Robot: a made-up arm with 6 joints.
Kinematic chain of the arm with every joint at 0, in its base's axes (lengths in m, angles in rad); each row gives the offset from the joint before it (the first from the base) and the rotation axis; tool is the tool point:
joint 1: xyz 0 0 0.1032 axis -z
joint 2: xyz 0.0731 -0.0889 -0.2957 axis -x
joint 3: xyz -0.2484 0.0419 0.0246 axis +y
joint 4: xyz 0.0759 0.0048 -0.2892 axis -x
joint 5: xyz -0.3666 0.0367 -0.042 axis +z
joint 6: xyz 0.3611 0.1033 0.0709 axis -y
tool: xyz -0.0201 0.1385 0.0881
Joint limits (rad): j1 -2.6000..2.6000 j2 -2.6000..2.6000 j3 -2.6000..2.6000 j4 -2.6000..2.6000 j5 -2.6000..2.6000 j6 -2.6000..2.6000
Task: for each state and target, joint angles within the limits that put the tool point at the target. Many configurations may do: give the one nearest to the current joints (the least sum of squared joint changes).
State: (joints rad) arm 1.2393 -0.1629 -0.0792 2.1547 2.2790 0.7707
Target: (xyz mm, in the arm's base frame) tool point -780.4 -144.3 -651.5
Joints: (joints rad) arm 0.5528 0.6180 -0.3333 2.4879 1.8733 0.8931
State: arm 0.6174 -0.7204 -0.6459 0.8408 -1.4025 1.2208
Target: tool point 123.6 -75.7 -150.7
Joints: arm 0.7190 -0.8229 -1.1065 0.9672 -0.6647 1.3036
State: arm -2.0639 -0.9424 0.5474 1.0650 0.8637 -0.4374
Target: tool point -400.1 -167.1 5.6
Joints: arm -1.7178 -1.2071 -0.0240 0.7557 0.1403 -0.5103
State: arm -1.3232 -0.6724 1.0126 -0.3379 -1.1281 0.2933
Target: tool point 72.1 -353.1 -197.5
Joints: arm -1.7901 -0.9115 1.5284 -0.2116 -0.6983 0.5077
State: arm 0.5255 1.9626 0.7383 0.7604 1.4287 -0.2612
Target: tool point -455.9 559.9 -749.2
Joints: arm 0.7835 1.8943 1.1468 0.4587 1.4940 -0.2731
